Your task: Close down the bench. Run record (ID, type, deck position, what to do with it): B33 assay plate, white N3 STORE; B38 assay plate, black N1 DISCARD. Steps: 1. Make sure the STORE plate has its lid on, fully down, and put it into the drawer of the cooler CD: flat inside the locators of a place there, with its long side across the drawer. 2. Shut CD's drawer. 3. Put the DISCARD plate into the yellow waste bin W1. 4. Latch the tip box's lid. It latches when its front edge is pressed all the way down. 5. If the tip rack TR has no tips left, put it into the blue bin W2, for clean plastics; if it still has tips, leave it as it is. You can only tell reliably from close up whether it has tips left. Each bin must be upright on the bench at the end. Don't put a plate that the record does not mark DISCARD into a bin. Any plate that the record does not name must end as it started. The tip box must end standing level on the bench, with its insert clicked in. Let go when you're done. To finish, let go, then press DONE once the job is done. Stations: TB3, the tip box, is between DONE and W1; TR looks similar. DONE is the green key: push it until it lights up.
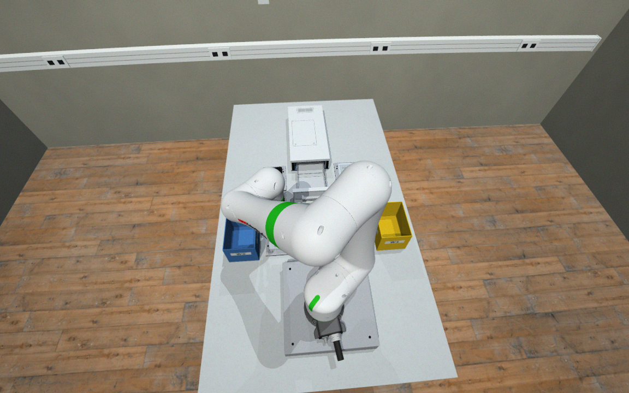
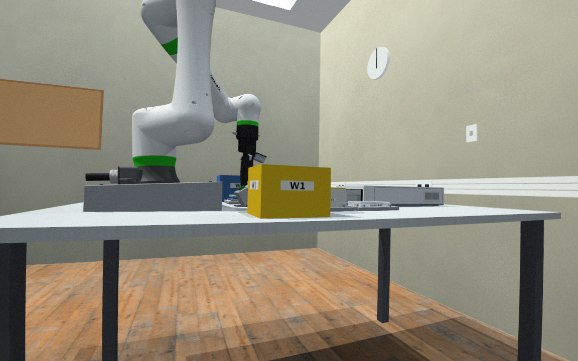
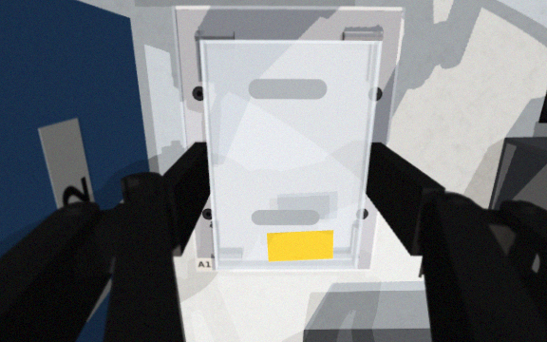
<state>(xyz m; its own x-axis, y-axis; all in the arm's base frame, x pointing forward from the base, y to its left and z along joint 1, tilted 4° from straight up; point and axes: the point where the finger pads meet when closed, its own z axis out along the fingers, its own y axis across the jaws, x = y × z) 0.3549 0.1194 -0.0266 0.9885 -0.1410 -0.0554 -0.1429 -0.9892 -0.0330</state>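
Now: the grey slotted nest 50 mm below my hand. The rest, counted from my hand: blue bin W2: 10 mm ahead, 150 mm to the left, 10 mm below; then clear plate lid: 20 mm below; then white plate: 180 mm ahead, 30 mm below.
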